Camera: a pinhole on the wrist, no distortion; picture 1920 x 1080 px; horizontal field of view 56.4 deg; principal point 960.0 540.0 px. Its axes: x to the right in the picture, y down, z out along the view. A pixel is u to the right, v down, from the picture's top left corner.
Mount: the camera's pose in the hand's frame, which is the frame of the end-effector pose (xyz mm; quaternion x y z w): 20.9 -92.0 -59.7 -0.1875 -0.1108 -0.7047 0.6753
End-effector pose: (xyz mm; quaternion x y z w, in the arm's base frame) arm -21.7 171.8 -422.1 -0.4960 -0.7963 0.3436 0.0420
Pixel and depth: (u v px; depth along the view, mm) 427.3 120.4 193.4
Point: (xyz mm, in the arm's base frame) -28.1 134.1 -519.8
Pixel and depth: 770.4 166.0 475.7
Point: -39.2 13.7 -780.7
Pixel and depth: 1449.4 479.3 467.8
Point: -232.8 2.3 -746.2
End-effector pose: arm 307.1 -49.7 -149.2 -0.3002 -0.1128 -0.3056 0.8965
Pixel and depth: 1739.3 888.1 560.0
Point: 389.5 128.0 393.6
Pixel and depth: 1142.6 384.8 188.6
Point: 306.0 -8.7 -28.8
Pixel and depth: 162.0 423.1 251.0
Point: 402.6 79.8 -91.4
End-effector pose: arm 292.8 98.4 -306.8 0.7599 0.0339 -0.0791 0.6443
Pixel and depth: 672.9 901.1 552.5
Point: 488.2 -333.1 -198.5
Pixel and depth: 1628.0 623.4 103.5
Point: 312.3 62.1 -403.5
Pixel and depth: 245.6 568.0 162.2
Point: 335.8 31.5 -291.0
